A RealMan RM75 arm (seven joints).
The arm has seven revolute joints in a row. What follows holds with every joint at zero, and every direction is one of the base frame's. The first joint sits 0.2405 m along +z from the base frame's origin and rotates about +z. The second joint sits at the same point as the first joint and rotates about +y. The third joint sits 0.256 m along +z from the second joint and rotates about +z. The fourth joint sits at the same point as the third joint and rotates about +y. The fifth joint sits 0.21 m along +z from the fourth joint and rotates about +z. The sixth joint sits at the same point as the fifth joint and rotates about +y. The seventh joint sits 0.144 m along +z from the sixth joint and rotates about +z. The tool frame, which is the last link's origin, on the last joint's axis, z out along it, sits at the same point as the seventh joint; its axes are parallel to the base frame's.
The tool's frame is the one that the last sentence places.
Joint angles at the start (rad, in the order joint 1, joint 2, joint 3, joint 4, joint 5, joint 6, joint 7):
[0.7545 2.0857 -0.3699 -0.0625 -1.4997 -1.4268 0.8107]
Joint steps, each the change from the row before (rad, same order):
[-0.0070 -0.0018 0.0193 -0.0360 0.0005 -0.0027 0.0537]
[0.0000 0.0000 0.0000 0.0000 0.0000 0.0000 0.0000]
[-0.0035 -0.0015 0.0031 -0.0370 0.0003 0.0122 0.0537]
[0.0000 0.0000 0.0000 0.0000 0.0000 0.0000 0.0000]
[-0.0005 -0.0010 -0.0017 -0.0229 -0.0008 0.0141 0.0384]
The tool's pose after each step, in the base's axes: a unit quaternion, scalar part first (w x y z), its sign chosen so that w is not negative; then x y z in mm. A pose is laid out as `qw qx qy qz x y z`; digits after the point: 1 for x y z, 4 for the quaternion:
0.3160 -0.7784 0.1999 0.5042 204.4 386.9 -12.9
0.3160 -0.7784 0.1999 0.5042 204.4 386.9 -12.9
0.3181 -0.7741 0.2109 0.5050 207.5 391.6 -4.9
0.3181 -0.7741 0.2109 0.5050 207.5 391.6 -4.9
0.3181 -0.7724 0.2205 0.5036 209.3 395.0 -0.6

